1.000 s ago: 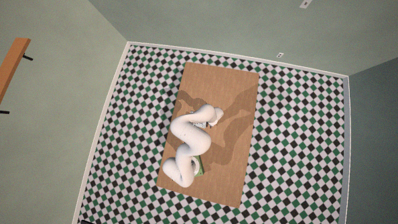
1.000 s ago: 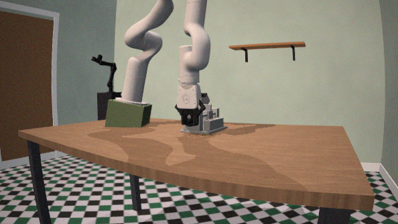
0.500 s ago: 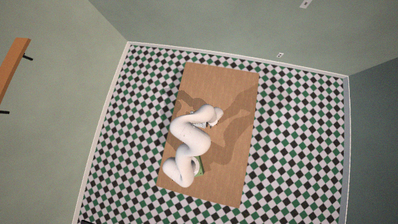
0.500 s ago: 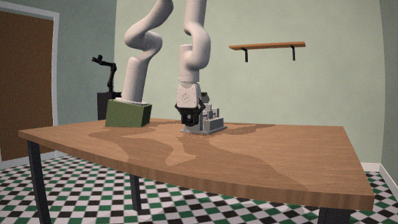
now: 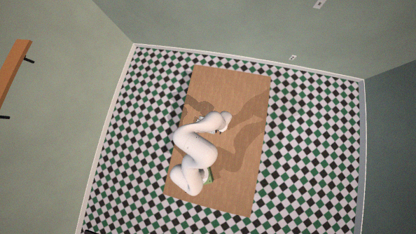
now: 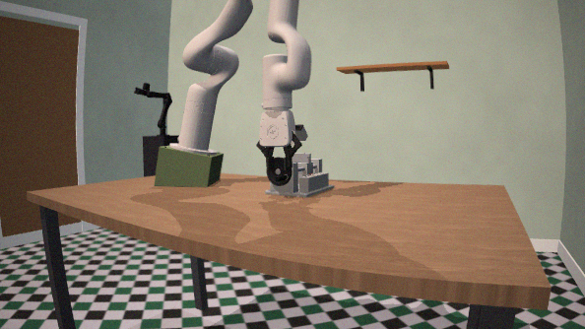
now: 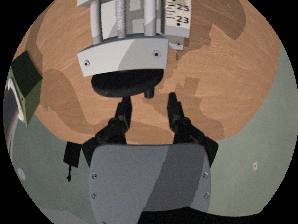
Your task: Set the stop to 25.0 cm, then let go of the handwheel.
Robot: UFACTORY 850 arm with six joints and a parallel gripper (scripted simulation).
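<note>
Now: the handwheel 40 mm below my hand and 20 mm to the left of it.
</note>
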